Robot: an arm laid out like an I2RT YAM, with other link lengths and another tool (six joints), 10 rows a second.
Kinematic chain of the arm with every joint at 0, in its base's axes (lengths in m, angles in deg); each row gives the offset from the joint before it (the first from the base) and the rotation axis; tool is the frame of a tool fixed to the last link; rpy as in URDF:
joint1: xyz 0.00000 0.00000 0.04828 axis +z
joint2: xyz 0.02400 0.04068 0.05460 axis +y
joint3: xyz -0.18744 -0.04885 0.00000 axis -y
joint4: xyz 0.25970 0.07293 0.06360 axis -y
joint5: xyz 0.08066 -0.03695 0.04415 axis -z
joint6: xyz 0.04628 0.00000 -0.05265 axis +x
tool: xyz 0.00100 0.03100 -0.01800 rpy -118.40 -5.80 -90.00
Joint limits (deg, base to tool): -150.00..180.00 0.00..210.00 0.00..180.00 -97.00..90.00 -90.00..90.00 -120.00..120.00
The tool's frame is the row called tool.
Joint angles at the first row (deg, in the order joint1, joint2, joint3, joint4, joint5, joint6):
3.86 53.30 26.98 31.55 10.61 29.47
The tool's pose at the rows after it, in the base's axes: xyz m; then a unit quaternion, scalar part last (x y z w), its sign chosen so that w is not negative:
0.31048 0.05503 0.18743 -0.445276 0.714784 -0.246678 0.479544
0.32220 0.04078 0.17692 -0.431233 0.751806 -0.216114 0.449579
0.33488 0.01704 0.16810 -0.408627 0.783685 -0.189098 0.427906
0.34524 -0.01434 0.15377 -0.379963 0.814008 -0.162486 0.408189
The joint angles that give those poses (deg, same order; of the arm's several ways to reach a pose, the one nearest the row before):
-0.08 55.42 27.86 27.72 9.34 33.54
-2.68 59.97 31.09 22.90 8.82 36.21
-6.94 65.23 34.72 19.64 6.83 38.81
-12.32 71.18 37.74 17.93 3.99 41.06

